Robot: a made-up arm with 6 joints.
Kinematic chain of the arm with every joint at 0, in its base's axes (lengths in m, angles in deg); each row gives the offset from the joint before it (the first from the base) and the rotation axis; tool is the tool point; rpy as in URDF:
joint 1: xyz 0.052 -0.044 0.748 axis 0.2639 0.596 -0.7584
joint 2: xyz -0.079 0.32 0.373 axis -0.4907 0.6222 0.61
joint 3: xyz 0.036 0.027 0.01 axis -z
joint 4: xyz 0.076 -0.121 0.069 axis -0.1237 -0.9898 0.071
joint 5: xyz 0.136 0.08 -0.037 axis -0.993 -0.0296 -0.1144
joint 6: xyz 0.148 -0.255 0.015 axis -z
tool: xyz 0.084 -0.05 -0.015 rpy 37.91 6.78 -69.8
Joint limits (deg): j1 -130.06..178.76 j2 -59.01..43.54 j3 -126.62..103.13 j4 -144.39..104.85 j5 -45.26..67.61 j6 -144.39..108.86
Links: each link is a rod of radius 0.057 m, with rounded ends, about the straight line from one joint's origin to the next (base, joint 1, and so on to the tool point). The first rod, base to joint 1, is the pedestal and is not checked.
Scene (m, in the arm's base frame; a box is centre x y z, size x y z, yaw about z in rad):
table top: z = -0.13
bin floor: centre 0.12 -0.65 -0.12 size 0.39 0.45 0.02 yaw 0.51
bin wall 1: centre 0.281 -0.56 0 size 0.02 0.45 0.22 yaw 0.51
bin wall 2: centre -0.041 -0.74 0 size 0.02 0.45 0.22 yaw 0.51
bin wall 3: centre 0.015 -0.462 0 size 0.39 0.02 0.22 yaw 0.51
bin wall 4: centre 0.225 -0.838 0 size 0.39 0.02 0.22 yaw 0.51
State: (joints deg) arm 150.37 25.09 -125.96 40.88 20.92 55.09
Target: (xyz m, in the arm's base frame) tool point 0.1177 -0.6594 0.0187
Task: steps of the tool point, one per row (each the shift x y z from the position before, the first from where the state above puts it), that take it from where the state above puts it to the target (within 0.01 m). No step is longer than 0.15 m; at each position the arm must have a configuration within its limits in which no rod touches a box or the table.
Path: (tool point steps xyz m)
1: -0.1194 0.0003 -0.0180
2: -0.1157 0.0261 0.0088
3: -0.1008 0.0443 0.0363
4: -0.0766 0.0544 0.0599
5: -0.0049 -0.0357 -0.0845
6: 0.0000 -0.0130 -0.0807
7: 0.0024 0.0117 -0.0730
8: 0.0025 0.0370 -0.0606

